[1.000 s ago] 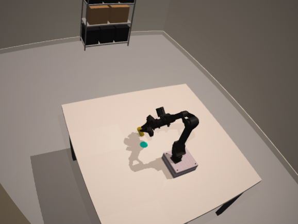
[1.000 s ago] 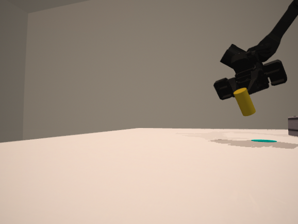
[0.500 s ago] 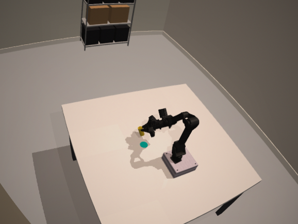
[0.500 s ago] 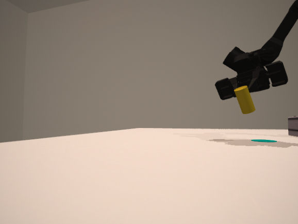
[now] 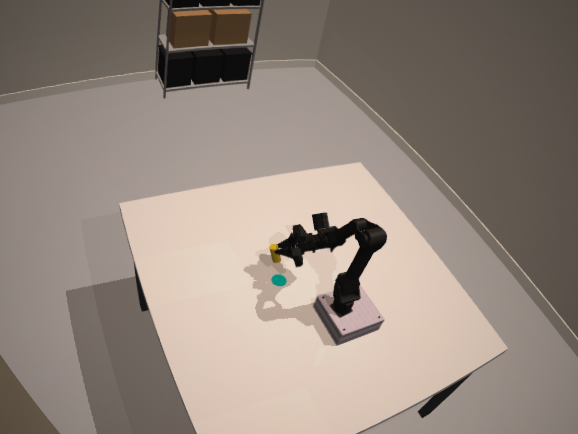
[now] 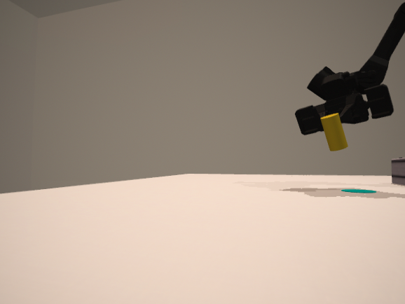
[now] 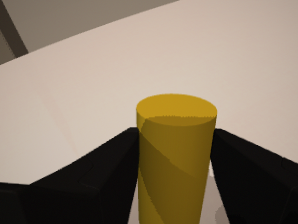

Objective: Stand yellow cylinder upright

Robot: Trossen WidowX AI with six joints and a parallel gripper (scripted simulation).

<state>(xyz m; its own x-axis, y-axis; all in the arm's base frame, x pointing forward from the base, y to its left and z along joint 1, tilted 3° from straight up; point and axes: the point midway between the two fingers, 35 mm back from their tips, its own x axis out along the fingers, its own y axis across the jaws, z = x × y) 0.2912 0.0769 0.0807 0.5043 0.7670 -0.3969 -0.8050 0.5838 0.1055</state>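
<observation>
My gripper tip is 5 cm past the cyan circle, 1 cm to the left of it and 13 cm above it. From my gripper tip the other things lie so: yellow tall cylinder: 2 cm below.
</observation>
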